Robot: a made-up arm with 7 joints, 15 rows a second.
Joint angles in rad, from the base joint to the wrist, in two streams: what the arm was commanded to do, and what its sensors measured. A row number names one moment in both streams.
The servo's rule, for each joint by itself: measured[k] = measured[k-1] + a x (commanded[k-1-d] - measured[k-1]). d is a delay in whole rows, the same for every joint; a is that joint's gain. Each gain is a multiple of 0.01, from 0.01 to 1. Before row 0 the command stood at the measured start. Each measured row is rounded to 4 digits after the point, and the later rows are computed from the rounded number. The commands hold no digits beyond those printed.
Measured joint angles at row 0:
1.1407 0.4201 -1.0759 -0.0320 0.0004 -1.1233 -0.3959
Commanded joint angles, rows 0 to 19:
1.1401 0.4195 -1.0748 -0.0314 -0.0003 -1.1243 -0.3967
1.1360 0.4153 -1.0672 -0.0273 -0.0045 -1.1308 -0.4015
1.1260 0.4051 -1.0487 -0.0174 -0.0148 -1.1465 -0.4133
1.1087 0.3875 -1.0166 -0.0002 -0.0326 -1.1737 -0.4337
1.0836 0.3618 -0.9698 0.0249 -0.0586 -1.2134 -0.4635
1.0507 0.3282 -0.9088 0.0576 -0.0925 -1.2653 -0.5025
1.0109 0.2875 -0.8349 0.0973 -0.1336 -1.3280 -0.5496
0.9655 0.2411 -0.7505 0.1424 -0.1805 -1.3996 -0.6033
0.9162 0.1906 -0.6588 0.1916 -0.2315 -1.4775 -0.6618
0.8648 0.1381 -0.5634 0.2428 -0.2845 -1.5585 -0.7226
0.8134 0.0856 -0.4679 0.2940 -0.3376 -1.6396 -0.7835
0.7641 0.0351 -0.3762 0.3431 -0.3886 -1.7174 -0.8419
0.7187 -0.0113 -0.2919 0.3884 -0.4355 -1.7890 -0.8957
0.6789 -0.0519 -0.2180 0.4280 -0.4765 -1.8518 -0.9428
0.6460 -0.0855 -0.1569 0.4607 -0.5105 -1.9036 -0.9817
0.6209 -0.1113 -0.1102 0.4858 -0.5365 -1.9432 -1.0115
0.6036 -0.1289 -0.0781 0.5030 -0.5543 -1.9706 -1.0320
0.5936 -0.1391 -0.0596 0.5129 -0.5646 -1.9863 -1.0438
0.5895 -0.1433 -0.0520 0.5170 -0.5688 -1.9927 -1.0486
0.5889 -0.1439 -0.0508 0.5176 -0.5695 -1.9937 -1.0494
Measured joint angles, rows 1 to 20:
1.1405 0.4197 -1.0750 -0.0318 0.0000 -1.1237 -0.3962
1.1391 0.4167 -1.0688 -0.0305 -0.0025 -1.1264 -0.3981
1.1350 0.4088 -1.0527 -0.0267 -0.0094 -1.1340 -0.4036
1.1268 0.3943 -1.0238 -0.0190 -0.0224 -1.1491 -0.4144
1.1134 0.3722 -0.9806 -0.0063 -0.0427 -1.1735 -0.4321
1.0940 0.3423 -0.9232 0.0122 -0.0706 -1.2084 -0.4574
1.0682 0.3050 -0.8526 0.0369 -0.1059 -1.2538 -0.4906
1.0364 0.2615 -0.7709 0.0675 -0.1477 -1.3092 -0.5312
0.9991 0.2133 -0.6812 0.1035 -0.1946 -1.3732 -0.5782
0.9575 0.1622 -0.5870 0.1439 -0.2449 -1.4436 -0.6302
0.9128 0.1101 -0.4917 0.1874 -0.2968 -1.5181 -0.6854
0.8667 0.0591 -0.3993 0.2326 -0.3482 -1.5938 -0.7417
0.8208 0.0112 -0.3134 0.2778 -0.3971 -1.6680 -0.7971
0.7768 -0.0317 -0.2371 0.3214 -0.4416 -1.7378 -0.8496
0.7363 -0.0683 -0.1729 0.3618 -0.4802 -1.8008 -0.8972
0.7005 -0.0975 -0.1227 0.3978 -0.5117 -1.8549 -0.9383
0.6705 -0.1189 -0.0870 0.4283 -0.5356 -1.8989 -0.9720
0.6467 -0.1326 -0.0651 0.4528 -0.5518 -1.9321 -0.9978
0.6290 -0.1399 -0.0546 0.4714 -0.5613 -1.9551 -1.0161
0.6166 -0.1426 -0.0516 0.4848 -0.5659 -1.9698 -1.0281
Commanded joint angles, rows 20 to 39:
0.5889 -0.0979 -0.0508 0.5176 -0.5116 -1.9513 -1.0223
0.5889 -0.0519 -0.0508 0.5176 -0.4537 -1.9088 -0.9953
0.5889 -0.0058 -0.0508 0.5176 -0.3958 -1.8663 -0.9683
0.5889 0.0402 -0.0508 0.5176 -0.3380 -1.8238 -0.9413
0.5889 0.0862 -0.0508 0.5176 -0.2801 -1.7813 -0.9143
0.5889 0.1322 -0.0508 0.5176 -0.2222 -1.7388 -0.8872
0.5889 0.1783 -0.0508 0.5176 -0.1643 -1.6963 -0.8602
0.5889 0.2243 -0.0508 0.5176 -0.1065 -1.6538 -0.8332
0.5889 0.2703 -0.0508 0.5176 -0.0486 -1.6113 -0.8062
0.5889 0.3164 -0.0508 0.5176 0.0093 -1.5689 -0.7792
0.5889 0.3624 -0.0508 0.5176 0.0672 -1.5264 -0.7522
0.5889 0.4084 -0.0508 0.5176 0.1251 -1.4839 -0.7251
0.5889 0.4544 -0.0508 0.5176 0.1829 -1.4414 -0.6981
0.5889 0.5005 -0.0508 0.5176 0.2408 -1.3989 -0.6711
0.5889 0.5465 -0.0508 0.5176 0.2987 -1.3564 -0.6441
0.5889 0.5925 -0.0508 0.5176 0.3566 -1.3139 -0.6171
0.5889 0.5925 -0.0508 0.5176 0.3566 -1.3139 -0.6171
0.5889 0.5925 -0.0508 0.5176 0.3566 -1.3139 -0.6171
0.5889 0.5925 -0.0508 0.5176 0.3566 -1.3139 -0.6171
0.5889 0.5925 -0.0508 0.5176 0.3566 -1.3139 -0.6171
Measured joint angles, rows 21 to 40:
0.6080 -0.1122 -0.0510 0.4943 -0.5355 -1.9628 -1.0260
0.6021 -0.0712 -0.0508 0.5011 -0.4897 -1.9423 -1.0149
0.5980 -0.0267 -0.0508 0.5059 -0.4371 -1.9134 -0.9981
0.5952 0.0188 -0.0508 0.5093 -0.3816 -1.8794 -0.9777
0.5932 0.0646 -0.0508 0.5117 -0.3248 -1.8421 -0.9549
0.5919 0.1106 -0.0508 0.5134 -0.2673 -1.8028 -0.9305
0.5910 0.1566 -0.0508 0.5146 -0.2096 -1.7623 -0.9052
0.5903 0.2026 -0.0508 0.5155 -0.1519 -1.7211 -0.8793
0.5899 0.2486 -0.0508 0.5161 -0.0941 -1.6794 -0.8530
0.5896 0.2947 -0.0508 0.5165 -0.0362 -1.6374 -0.8264
0.5894 0.3407 -0.0508 0.5168 0.0217 -1.5952 -0.7997
0.5892 0.3867 -0.0508 0.5170 0.0796 -1.5529 -0.7728
0.5891 0.4327 -0.0508 0.5172 0.1374 -1.5105 -0.7459
0.5890 0.4788 -0.0508 0.5173 0.1953 -1.4681 -0.7190
0.5890 0.5248 -0.0508 0.5174 0.2532 -1.4257 -0.6920
0.5890 0.5708 -0.0508 0.5175 0.3111 -1.3832 -0.6650
0.5890 0.5856 -0.0508 0.5175 0.3366 -1.3569 -0.6478
0.5890 0.5903 -0.0508 0.5175 0.3478 -1.3406 -0.6367
0.5890 0.5918 -0.0508 0.5175 0.3527 -1.3305 -0.6296
0.5890 0.5923 -0.0508 0.5175 0.3549 -1.3242 -0.6251

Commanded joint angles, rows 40 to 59:
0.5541 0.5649 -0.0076 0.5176 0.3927 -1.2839 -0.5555
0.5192 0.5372 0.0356 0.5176 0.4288 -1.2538 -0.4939
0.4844 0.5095 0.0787 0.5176 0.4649 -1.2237 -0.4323
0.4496 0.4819 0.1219 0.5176 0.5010 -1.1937 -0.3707
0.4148 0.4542 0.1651 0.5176 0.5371 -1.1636 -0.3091
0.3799 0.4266 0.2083 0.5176 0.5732 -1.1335 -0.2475
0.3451 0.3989 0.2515 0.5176 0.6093 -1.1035 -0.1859
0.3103 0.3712 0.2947 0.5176 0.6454 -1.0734 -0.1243
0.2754 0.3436 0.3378 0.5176 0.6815 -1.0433 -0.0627
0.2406 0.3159 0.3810 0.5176 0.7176 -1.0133 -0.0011
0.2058 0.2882 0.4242 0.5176 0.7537 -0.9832 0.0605
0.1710 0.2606 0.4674 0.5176 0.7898 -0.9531 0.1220
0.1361 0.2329 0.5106 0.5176 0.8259 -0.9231 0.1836
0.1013 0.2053 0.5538 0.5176 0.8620 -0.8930 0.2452
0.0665 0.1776 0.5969 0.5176 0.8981 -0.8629 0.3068
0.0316 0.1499 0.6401 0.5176 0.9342 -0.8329 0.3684
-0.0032 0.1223 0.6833 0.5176 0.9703 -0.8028 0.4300
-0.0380 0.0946 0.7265 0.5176 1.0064 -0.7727 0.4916
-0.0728 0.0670 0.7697 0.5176 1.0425 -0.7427 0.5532
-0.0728 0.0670 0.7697 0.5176 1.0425 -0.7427 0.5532
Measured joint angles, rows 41 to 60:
0.5782 0.5737 -0.0162 0.5175 0.3761 -1.3089 -0.6000
0.5599 0.5489 0.0252 0.5175 0.4056 -1.2880 -0.5618
0.5365 0.5221 0.0680 0.5175 0.4388 -1.2636 -0.5152
0.5096 0.4948 0.1111 0.5175 0.4736 -1.2370 -0.4632
0.4802 0.4672 0.1543 0.5175 0.5092 -1.2091 -0.4077
0.4491 0.4396 0.1975 0.5175 0.5450 -1.1804 -0.3500
0.4169 0.4119 0.2407 0.5175 0.5810 -1.1512 -0.2909
0.3839 0.3842 0.2839 0.5175 0.6171 -1.1216 -0.2309
0.3503 0.3566 0.3270 0.5175 0.6532 -1.0918 -0.1703
0.3163 0.3289 0.3702 0.5175 0.6893 -1.0620 -0.1094
0.2820 0.3012 0.4134 0.5175 0.7254 -1.0321 -0.0482
0.2476 0.2736 0.4566 0.5175 0.7615 -1.0021 0.0131
0.2130 0.2459 0.4998 0.5175 0.7976 -0.9721 0.0745
0.1784 0.2183 0.5430 0.5175 0.8337 -0.9420 0.1360
0.1437 0.1906 0.5861 0.5175 0.8698 -0.9119 0.1975
0.1089 0.1629 0.6293 0.5175 0.9059 -0.8819 0.2590
0.0741 0.1353 0.6725 0.5175 0.9420 -0.8518 0.3206
0.0393 0.1076 0.7157 0.5175 0.9781 -0.8217 0.3822
0.0045 0.0800 0.7589 0.5175 1.0142 -0.7917 0.4438
-0.0195 0.0712 0.7675 0.5175 1.0300 -0.7731 0.4832

